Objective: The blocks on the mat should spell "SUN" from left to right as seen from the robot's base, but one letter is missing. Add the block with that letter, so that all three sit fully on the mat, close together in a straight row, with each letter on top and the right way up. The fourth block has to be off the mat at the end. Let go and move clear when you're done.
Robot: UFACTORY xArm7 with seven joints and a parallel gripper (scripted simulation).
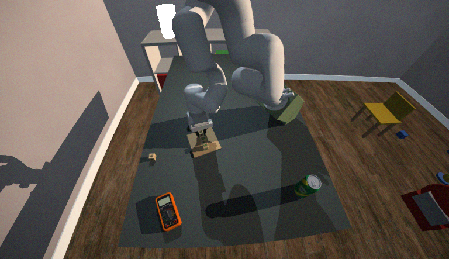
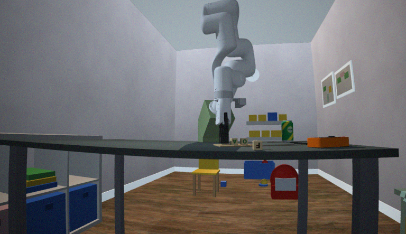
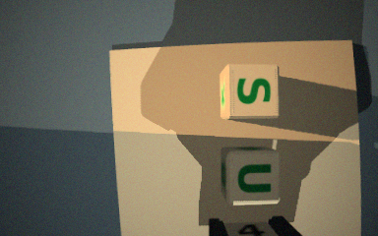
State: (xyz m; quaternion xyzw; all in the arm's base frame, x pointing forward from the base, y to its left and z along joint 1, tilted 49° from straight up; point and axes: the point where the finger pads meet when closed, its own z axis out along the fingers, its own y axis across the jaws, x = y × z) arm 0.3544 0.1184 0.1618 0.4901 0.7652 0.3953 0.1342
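Now: the letter block 20 mm behind my hand, 30 mm to the left of it and 10 mm below it. From my hand the other things lie so: green can 520 mm behind, 150 mm to the left, 30 mm above; then tan mat 20 mm behind, 30 mm to the left, 30 mm below; then orange multimeter 10 mm behind, 380 mm to the left, 10 mm below.
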